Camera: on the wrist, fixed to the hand. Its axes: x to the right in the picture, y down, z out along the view.
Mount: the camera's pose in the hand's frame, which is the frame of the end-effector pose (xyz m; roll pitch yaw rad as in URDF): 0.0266 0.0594 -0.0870 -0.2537 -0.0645 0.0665
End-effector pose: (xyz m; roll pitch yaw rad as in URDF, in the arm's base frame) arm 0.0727 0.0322 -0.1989 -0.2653 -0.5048 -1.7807
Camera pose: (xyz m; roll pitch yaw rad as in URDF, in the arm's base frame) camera 0.0916 -0.0448 -0.2732 -0.5646 -0.5478 -1.6858
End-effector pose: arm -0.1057 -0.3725 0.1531 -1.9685 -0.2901 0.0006
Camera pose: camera -0.0741 -0.4757 0.1405 -2.2285 -0.2037 0.0351
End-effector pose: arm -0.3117 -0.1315 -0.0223 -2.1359 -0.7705 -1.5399
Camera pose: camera -0.4163 -0.1563 -0.0063 -2.4036 -0.6797 -1.5156
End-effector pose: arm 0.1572 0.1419 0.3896 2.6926 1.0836 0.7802
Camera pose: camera 0.2425 0.2042 0.4149 2.2662 1.1052 0.5835
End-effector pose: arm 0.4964 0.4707 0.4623 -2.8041 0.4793 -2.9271
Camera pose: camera 0.4271 0.5425 0.5054 -3.0799 0.5617 -2.9758
